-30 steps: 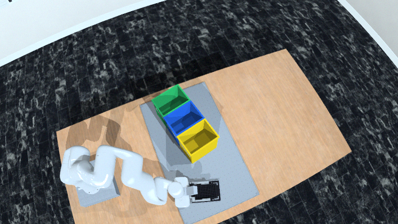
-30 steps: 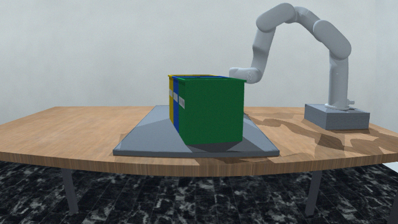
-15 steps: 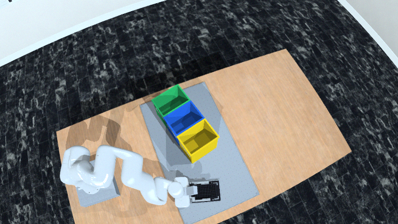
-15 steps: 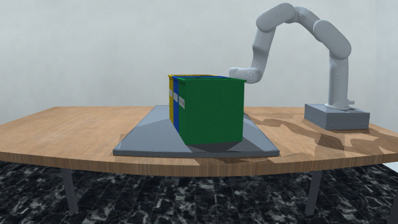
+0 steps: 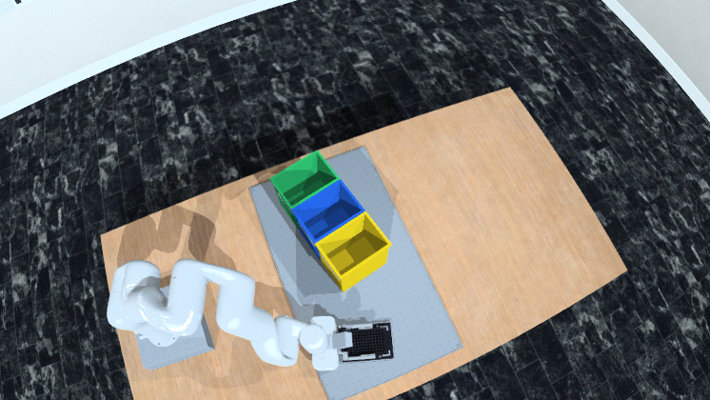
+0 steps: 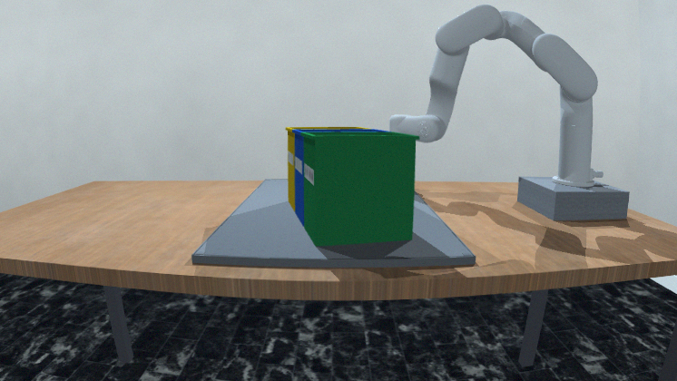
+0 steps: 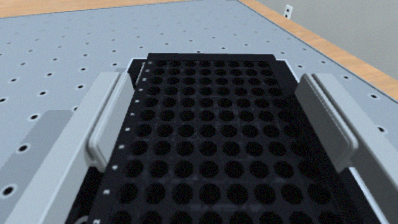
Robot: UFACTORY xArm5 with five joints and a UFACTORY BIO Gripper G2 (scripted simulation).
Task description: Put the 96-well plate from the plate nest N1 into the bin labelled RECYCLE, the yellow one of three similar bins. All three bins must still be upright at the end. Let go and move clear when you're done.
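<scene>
My hand is 20 mm above the plate nest N1. Round my hand: black 96-well plate (10 mm below); yellow recycle bin (70 mm ahead, 260 mm to the left, 60 mm above); blue bin (50 mm ahead, 390 mm to the left, 60 mm above).
</scene>
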